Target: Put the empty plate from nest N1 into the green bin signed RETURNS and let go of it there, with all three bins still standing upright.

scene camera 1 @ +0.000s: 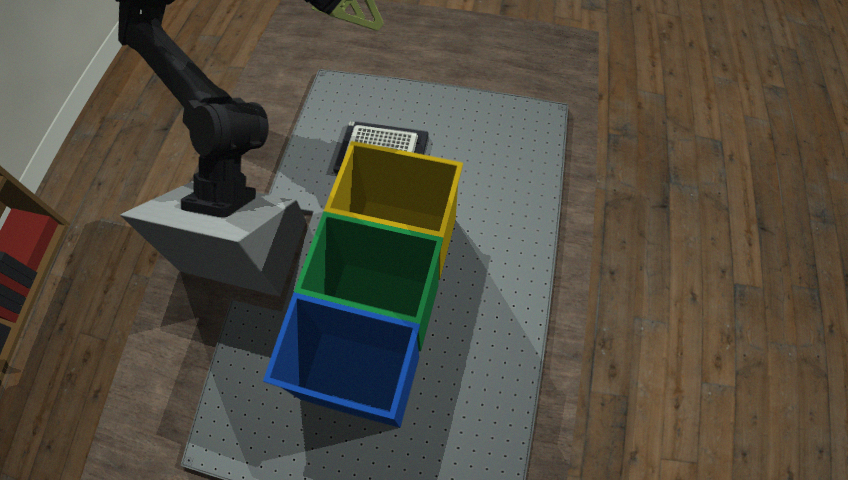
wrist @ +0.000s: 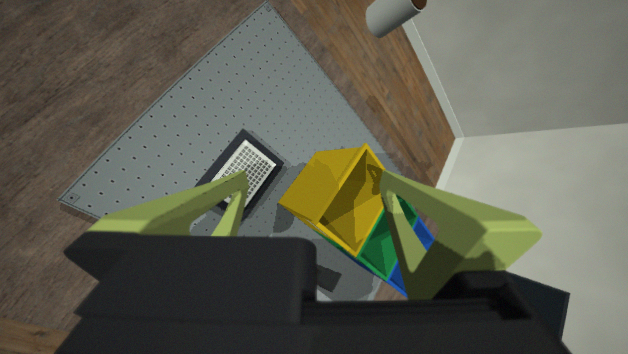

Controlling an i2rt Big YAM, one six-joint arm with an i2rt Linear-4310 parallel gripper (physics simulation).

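Frame: origin at the arm's base, x ahead, y left, z up, level; millimetres.
Seen in the pictures: gripper, fingertip midpoint: [scene camera 1: 371, 24] [wrist: 314, 177]; arm's base, origin of the base link: [scene camera 1: 219, 202].
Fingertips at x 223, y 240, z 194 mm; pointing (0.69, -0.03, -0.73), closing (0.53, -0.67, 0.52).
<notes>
Pixels of each thing's top centre, then the offset from my fingertips to it. "spot": a spot on its surface instead. Level surfaces: height alone.
- white gridded plate, middle of its top: [scene camera 1: 380, 145] [wrist: 244, 175] dx -8, dy -17, dz -294 mm
- dark nest, surface spot: [scene camera 1: 421, 142] spot: dx +65, dy +15, dz -308 mm
- green bin, middle of its top: [scene camera 1: 368, 264] [wrist: 391, 233] dx +64, dy -319, dz -141 mm
- yellow bin, middle of its top: [scene camera 1: 394, 186] [wrist: 361, 200] dx +71, dy -189, dz -141 mm
- blue bin, middle of its top: [scene camera 1: 340, 353] [wrist: 413, 258] dx +57, dy -449, dz -141 mm
- grey perforated board, its level: dz -321 mm
The white gridded plate [scene camera 1: 383, 137] [wrist: 252, 162] lies flat in a dark nest [scene camera 1: 421, 142] [wrist: 263, 150] behind the yellow bin. No nest label is readable. The green bin [scene camera 1: 380, 255] [wrist: 382, 245] stands upright between the yellow bin [scene camera 1: 404, 184] [wrist: 312, 185] and the blue bin [scene camera 1: 357, 356] [wrist: 425, 232], both upright. Its inside looks empty in the scene view; no RETURNS sign shows. My gripper [scene camera 1: 371, 22] [wrist: 314, 177] is open and empty, high up beyond the nest; part of it shows at the scene view's top edge. My left finger hides the plate's lower left part in the wrist view.
The bins and nest stand on a grey perforated board [scene camera 1: 505, 178] [wrist: 175, 125]. The arm's grey pedestal [scene camera 1: 190, 243] is left of the bins. A wooden shelf [scene camera 1: 35, 197] stands at the far left. A pale cylinder [wrist: 390, 19] shows at the wrist view's top.
</notes>
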